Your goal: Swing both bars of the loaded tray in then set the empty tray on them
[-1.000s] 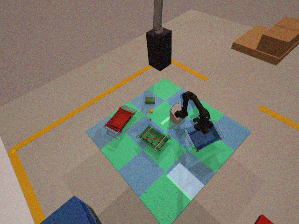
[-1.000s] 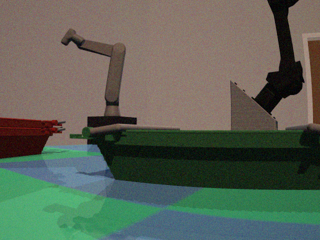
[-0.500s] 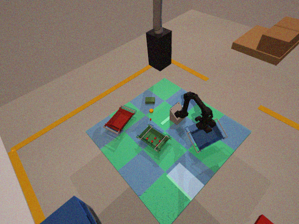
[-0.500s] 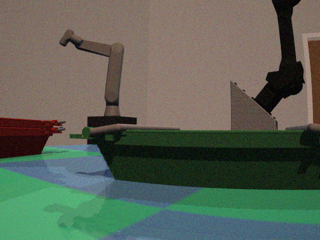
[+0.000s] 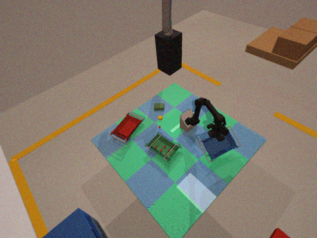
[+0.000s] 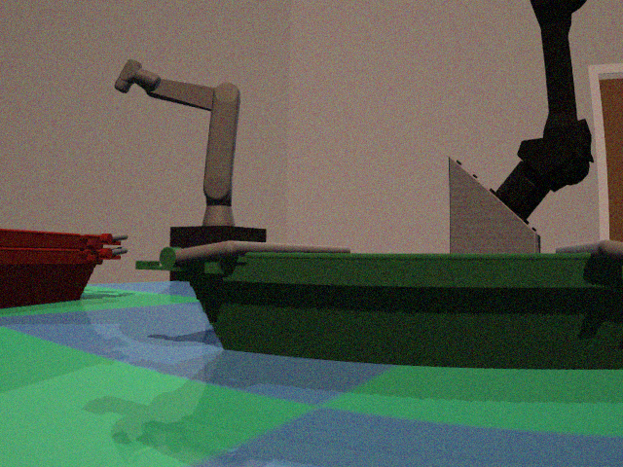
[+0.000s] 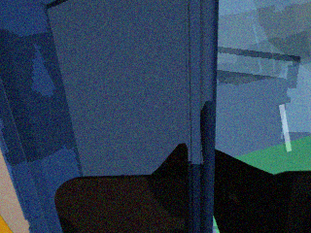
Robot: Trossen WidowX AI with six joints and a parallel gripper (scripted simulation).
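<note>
Right now the blue tray is 20 mm ahead of my gripper tip, 80 mm to the left of it and 10 mm below it. Round my gripper tip: orange piece 80 mm ahead, 650 mm to the right, 170 mm below; then small green block 30 mm behind, 780 mm to the right, 160 mm below.
</note>
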